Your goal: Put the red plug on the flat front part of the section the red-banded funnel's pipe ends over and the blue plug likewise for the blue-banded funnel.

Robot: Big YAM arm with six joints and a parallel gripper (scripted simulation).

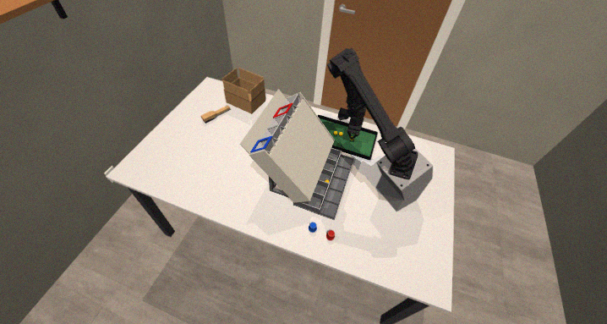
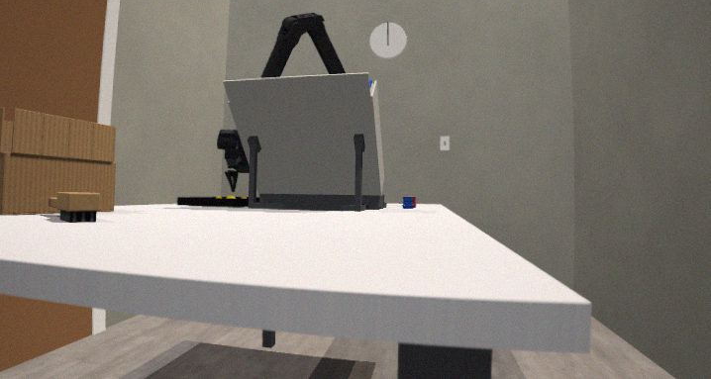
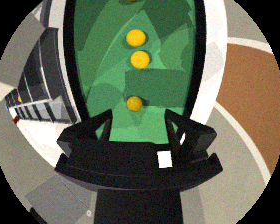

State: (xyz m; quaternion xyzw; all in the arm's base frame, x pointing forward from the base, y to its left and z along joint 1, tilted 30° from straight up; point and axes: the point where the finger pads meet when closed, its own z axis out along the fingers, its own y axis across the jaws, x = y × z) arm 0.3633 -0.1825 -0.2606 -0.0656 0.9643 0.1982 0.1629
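The green marble tray lies 50 mm ahead of my hand, 40 mm below it and 20 mm to the left of it. From my hand the other things lie so: grey cover: 360 mm to the left, 160 mm above, 100 mm ahead.
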